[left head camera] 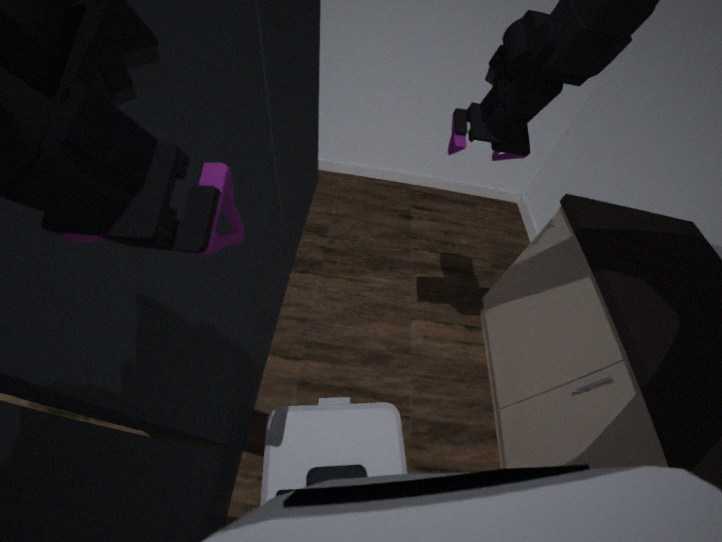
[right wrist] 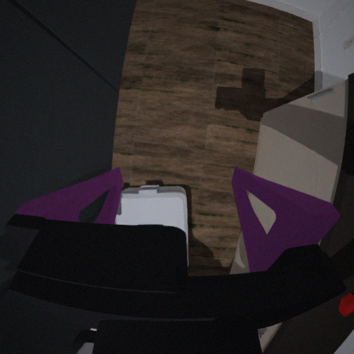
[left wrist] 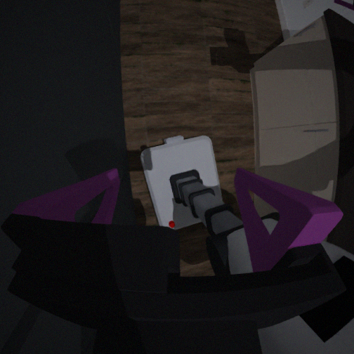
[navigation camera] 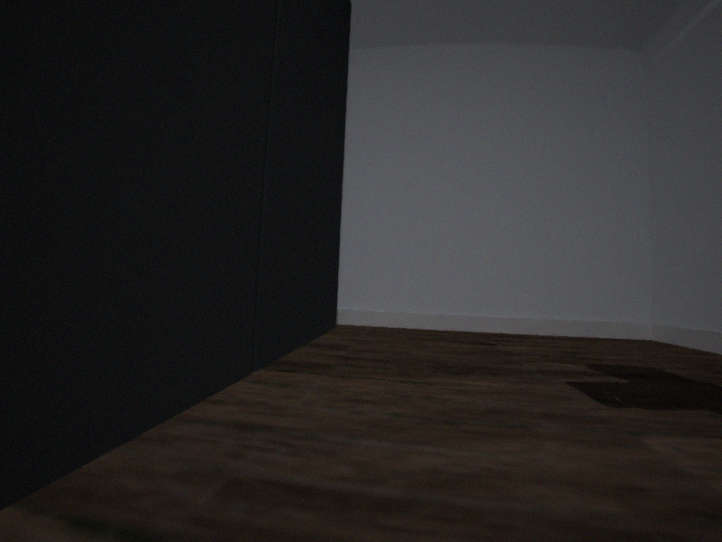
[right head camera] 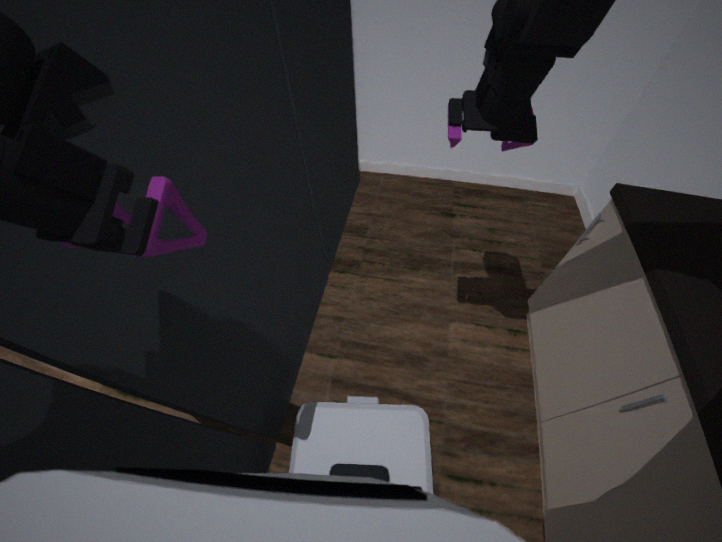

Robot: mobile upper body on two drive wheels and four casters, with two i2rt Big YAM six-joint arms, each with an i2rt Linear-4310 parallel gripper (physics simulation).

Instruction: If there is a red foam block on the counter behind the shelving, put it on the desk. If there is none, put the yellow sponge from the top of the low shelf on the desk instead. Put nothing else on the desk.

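Frame: origin at the left arm's base, x down, y back, z left, level; metres.
Seen in the pictures: left gripper, fingertip midpoint: [left head camera: 198,232] [right head camera: 173,237]; right gripper, fingertip midpoint: [left head camera: 471,154] [right head camera: 476,146].
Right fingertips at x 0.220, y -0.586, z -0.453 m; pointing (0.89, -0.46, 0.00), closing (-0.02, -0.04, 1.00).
A point is followed by its place in that frame.
A small red block [right wrist: 347,305] lies on the dark counter top [right wrist: 310,325] [left head camera: 632,233] {z -1.234, x 0.500, y -0.679 m} [right head camera: 670,224] {z -1.133, x 0.500, y -0.683 m}, at the lower right edge of the right wrist view, partly cut off. My left gripper [left head camera: 154,242] [right head camera: 134,239] [left wrist: 176,174] is open and empty, in front of the dark panel at the left. My right gripper [left head camera: 475,154] {z -0.453, x 0.220, y -0.586 m} [right head camera: 480,147] {z -0.453, x 0.220, y -0.586 m} [right wrist: 176,174] is open and empty, raised in front of the pale wall and apart from the red block. The yellow sponge and the desk do not show.
A tall dark panel [left head camera: 204,303] {z 0.122, x 0.593, y -0.463 m} [right head camera: 233,280] {z 0.114, x 0.564, y -0.511 m} [navigation camera: 145,233] {z 0.075, x 1.125, y -0.754 m}, apparently the shelving's back, runs along the left. Beige cabinet fronts [left head camera: 554,332] {z -1.005, x 0.795, y -0.449 m} [right head camera: 600,344] {z -1.003, x 0.805, y -0.439 m} with handles stand under the counter at the right. A pale wall [navigation camera: 495,186] {z -1.002, x 0.580, y -2.027 m} closes the wooden-floored aisle [left head camera: 373,280] ahead.
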